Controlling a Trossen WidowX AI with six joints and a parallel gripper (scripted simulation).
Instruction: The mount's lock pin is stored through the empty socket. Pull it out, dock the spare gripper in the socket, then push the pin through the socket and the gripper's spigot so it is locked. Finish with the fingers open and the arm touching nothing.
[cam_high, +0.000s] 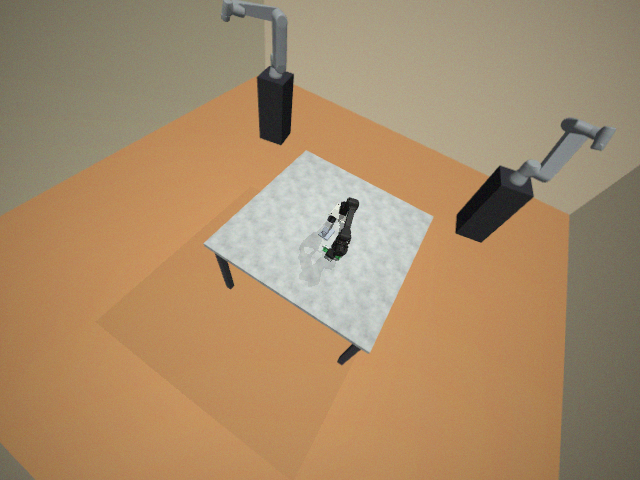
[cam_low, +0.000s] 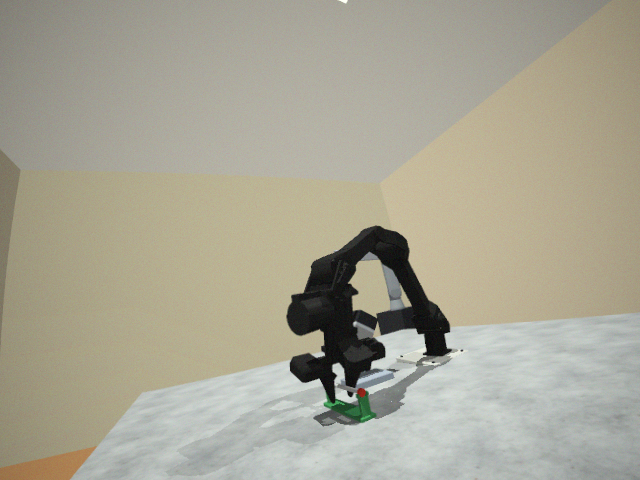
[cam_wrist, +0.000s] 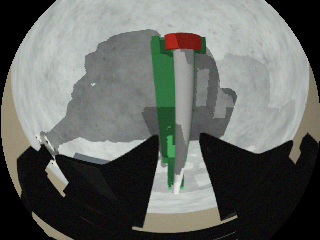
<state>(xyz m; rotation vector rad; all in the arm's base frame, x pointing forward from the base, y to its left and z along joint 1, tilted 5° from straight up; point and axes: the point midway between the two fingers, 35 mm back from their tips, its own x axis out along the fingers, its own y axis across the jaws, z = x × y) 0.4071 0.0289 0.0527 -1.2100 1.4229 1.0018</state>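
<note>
Now: gripper tip 1 cm to the right of the green cradle. The rest, counted from my gripper tip: spare gripper (16 cm behind, 10 cm above, 8 cm to the right); then mount socket (14 cm behind, 8 cm to the right, 3 cm above).
</note>
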